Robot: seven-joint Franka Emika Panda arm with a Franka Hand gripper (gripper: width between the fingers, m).
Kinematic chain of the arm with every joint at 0, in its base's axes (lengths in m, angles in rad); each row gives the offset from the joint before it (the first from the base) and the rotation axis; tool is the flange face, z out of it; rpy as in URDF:
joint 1: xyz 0 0 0.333 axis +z
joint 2: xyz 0 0 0 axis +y
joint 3: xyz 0 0 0.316 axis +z
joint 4: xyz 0.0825 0 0 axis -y
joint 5: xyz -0.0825 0 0.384 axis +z
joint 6: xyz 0 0 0 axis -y
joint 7: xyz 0.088 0 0 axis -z
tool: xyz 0 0 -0.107 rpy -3.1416 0 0
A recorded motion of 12 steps. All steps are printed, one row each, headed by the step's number.
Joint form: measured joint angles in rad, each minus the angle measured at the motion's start. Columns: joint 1, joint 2, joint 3, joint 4, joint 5, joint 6, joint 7.
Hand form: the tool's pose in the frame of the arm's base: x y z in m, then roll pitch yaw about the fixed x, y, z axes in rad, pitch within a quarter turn. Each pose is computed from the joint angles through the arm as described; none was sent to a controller.
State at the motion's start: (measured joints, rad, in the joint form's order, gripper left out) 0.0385 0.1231 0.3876 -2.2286 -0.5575 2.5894 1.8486
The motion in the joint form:
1: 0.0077 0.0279 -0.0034 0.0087 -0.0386 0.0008 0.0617
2: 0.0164 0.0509 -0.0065 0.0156 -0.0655 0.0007 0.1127
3: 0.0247 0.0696 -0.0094 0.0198 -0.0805 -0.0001 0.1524
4: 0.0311 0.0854 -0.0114 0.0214 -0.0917 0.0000 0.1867
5: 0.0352 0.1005 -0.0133 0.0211 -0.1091 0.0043 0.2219
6: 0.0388 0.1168 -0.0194 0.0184 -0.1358 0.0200 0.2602
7: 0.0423 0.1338 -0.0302 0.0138 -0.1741 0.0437 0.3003
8: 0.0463 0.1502 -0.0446 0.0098 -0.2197 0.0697 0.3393
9: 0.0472 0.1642 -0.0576 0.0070 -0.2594 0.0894 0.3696
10: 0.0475 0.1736 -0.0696 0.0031 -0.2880 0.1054 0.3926
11: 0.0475 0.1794 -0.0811 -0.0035 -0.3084 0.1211 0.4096
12: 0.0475 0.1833 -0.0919 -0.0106 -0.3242 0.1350 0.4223
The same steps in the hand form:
1: 0.5079 0.2423 0.3341 -2.8689 -0.2816 -1.0544
2: 0.5080 0.2462 0.3249 -2.8698 -0.2776 -1.0770
3: 0.5075 0.2495 0.3166 -2.8731 -0.2707 -1.0972
4: 0.5064 0.2520 0.3089 -2.8771 -0.2635 -1.1155
5: 0.5052 0.2537 0.3011 -2.8784 -0.2589 -1.1314
6: 0.5043 0.2540 0.2924 -2.8729 -0.2545 -1.1451
7: 0.5037 0.2526 0.2829 -2.8629 -0.2529 -1.1540
8: 0.5036 0.2502 0.2739 -2.8507 -0.2547 -1.1580
9: 0.5041 0.2463 0.2660 -2.8429 -0.2578 -1.1607
10: 0.5043 0.2420 0.2600 -2.8376 -0.2590 -1.1652
11: 0.5039 0.2375 0.2548 -2.8342 -0.2578 -1.1697
12: 0.5032 0.2330 0.2505 -2.8323 -0.2563 -1.1734

